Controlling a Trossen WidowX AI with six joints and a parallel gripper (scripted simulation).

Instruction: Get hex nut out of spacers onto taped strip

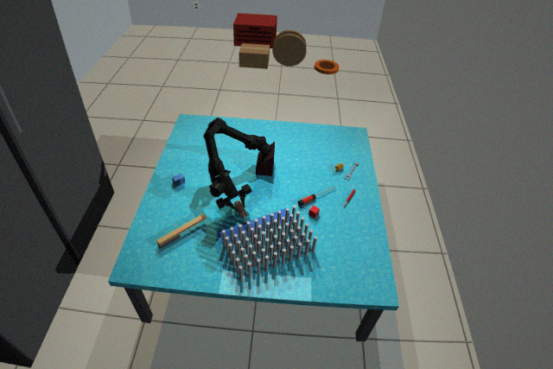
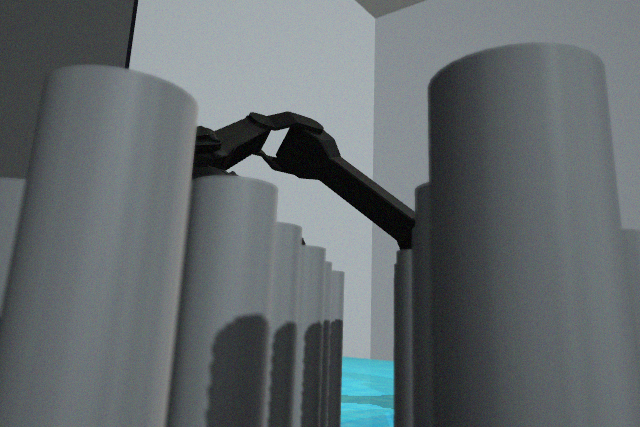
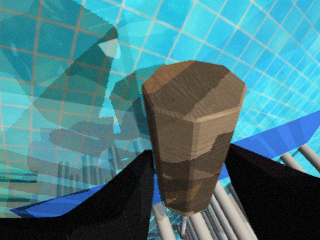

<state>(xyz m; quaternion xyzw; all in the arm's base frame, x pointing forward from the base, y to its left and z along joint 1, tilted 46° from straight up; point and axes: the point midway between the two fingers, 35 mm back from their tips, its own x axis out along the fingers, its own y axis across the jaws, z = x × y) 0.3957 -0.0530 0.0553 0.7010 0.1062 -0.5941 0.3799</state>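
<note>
The blue taped strip is 6 cm ahead of my gripper tip, 9 cm to the left of it and 4 cm below it. Round my gripper tip: red cube: 8 cm behind, 37 cm to the left, 2 cm below; blue cube: 15 cm behind, 40 cm to the right, 2 cm below; yellow object: 45 cm behind, 48 cm to the left, 2 cm below.
</note>
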